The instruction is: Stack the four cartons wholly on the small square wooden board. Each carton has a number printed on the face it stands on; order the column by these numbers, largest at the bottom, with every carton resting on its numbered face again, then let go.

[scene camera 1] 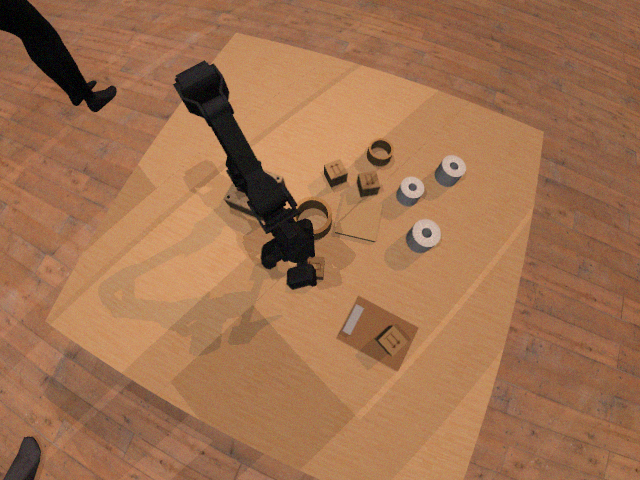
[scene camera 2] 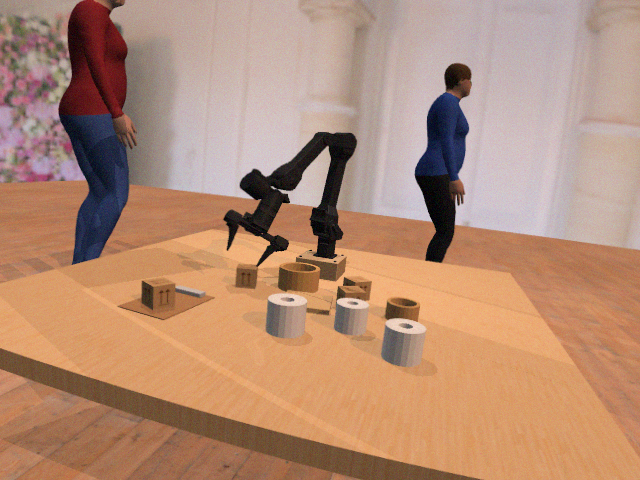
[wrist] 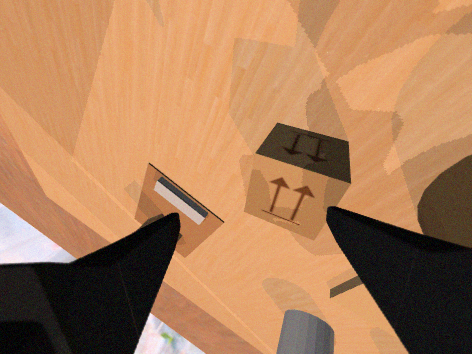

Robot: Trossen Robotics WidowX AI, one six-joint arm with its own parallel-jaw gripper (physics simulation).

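Seen in the pictures: gripper, between the fingertips: (scene camera 1: 314, 270) (scene camera 2: 242, 258) (wrist: 253, 216); arm's base, origin of its link: (scene camera 2: 325, 255).
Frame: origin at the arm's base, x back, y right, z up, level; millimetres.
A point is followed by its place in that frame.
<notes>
My gripper (scene camera 1: 287, 264) (scene camera 2: 243, 257) {x -277, y 161, z 18 mm} (wrist: 253, 216) {x -277, y 161, z 18 mm} is open and empty, tilted above a carton (scene camera 1: 319, 268) {x -286, y 147, z -3 mm} (scene camera 2: 246, 276) {x -295, y 137, z -24 mm} (wrist: 295, 192) {x -260, y 148, z -3 mm}. This carton stands on the table, partly hidden by the gripper in scene camera 1. A second carton (scene camera 1: 393, 339) {x -531, y 241, z -1 mm} (scene camera 2: 158, 294) {x -556, y 226, z -20 mm} stands on a brown rectangular sheet (scene camera 1: 366, 307) {x -444, y 187, z -55 mm} (scene camera 2: 135, 305) {x -563, y 282, z -55 mm} (wrist: 187, 246) {x -544, y 191, z -55 mm}. A third carton (scene camera 1: 336, 173) {x -217, y -133, z -3 mm} (scene camera 2: 363, 284) {x -228, y -166, z -10 mm} and a fourth carton (scene camera 1: 368, 183) {x -316, y -140, z -3 mm} (scene camera 2: 351, 292) {x -342, y -156, z -3 mm} stand close together. A thin pale board (scene camera 1: 359, 223) {x -335, y -29, z -45 mm} (scene camera 2: 319, 303) {x -341, y -81, z -45 mm} lies near them, bearing no carton. The printed numbers are hidden.
A grey bar (scene camera 1: 353, 319) {x -422, y 232, z -45 mm} (scene camera 2: 190, 291) {x -433, y 222, z -45 mm} (wrist: 181, 201) {x -413, y 229, z -45 mm} lies on the brown sheet. A large ring (scene camera 1: 326, 222) {x -252, y 23, z 2 mm} (scene camera 2: 298, 281) {x -260, y 2, z -23 mm} is beside the base; a smaller ring (scene camera 1: 379, 161) {x -319, y -241, z -29 mm} (scene camera 2: 402, 311) {x -349, y -282, z -26 mm} is farther off. Three white rolls (scene camera 1: 450, 173) {x -532, y -269, z 8 mm} (scene camera 1: 409, 195) {x -438, y -149, z 3 mm} (scene camera 1: 419, 241) {x -506, y -25, z 12 mm} stand beyond the pale board.
</notes>
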